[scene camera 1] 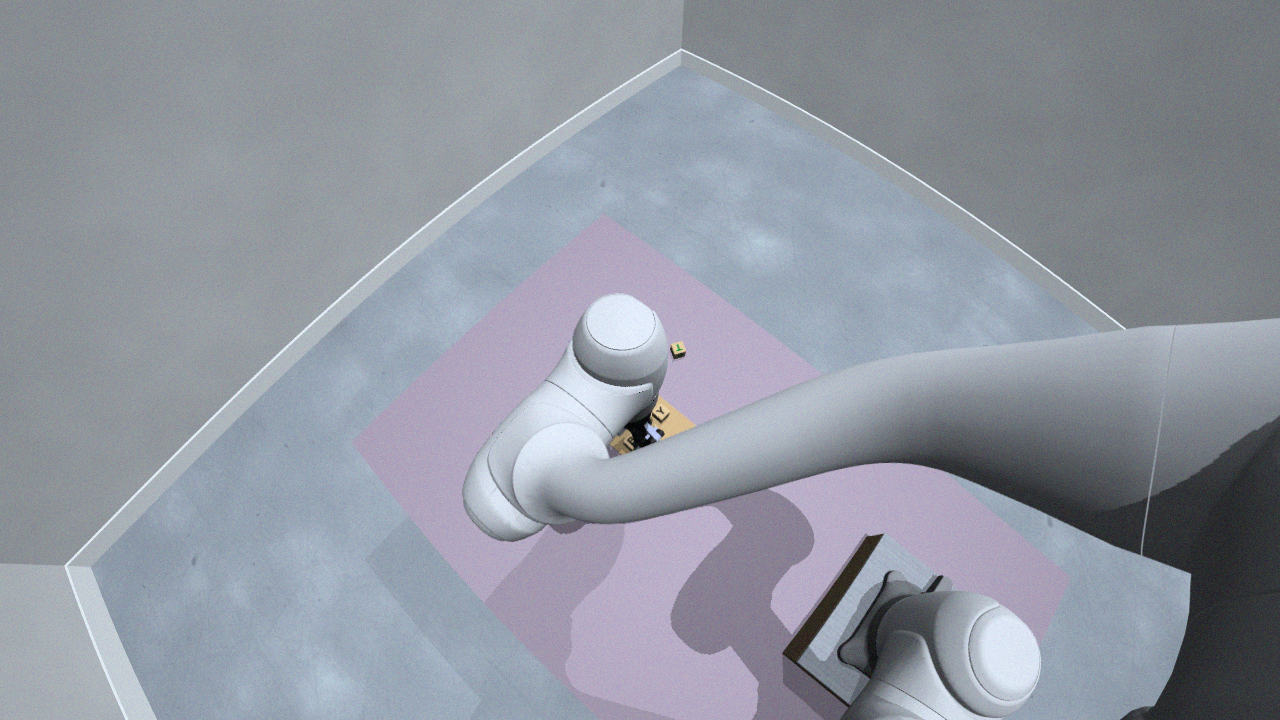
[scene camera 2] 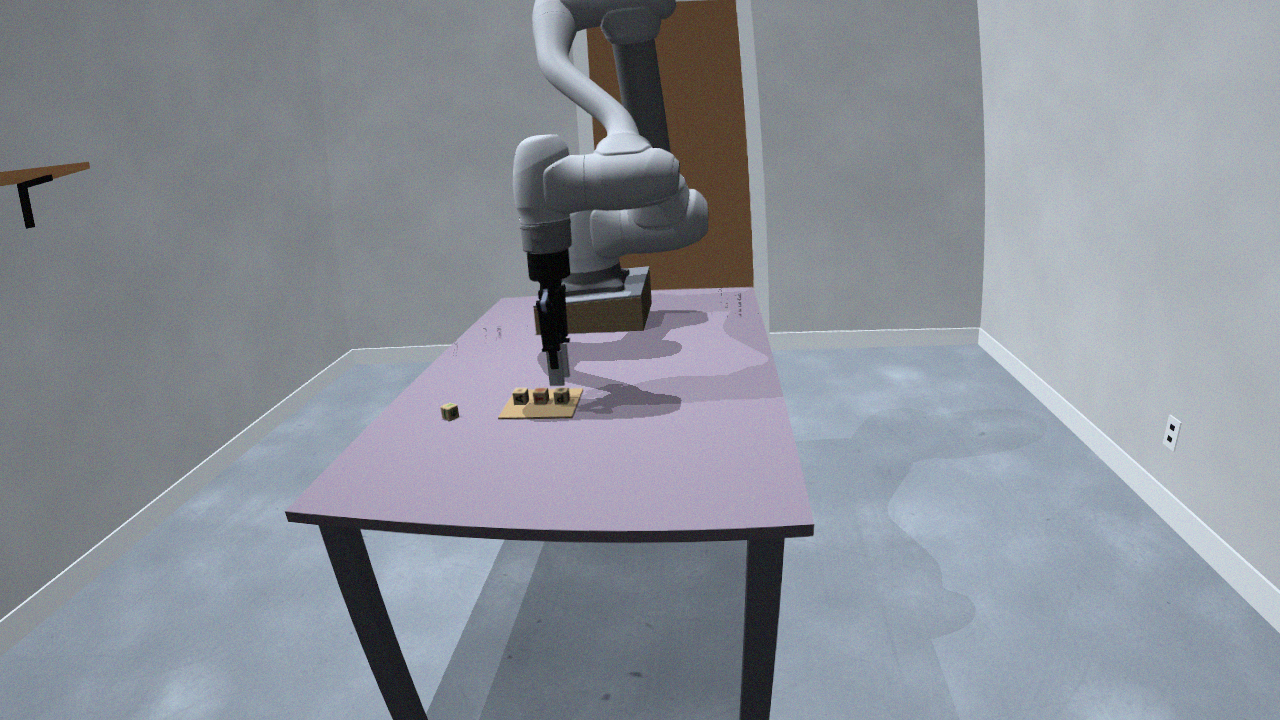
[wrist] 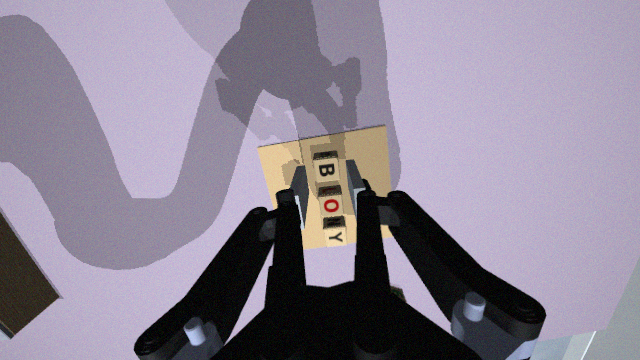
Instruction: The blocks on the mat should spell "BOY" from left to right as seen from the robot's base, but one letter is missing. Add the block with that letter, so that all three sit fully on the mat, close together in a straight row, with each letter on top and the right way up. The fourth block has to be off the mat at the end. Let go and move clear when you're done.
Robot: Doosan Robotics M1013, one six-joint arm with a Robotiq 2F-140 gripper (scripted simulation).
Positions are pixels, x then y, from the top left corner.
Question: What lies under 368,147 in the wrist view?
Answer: A mat.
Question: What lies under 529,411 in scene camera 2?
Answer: A mat.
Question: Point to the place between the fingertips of my gripper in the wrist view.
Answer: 326,176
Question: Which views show my gripper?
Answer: Scene camera 1, scene camera 2 and the wrist view: all of them.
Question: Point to a mat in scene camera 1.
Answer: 675,423
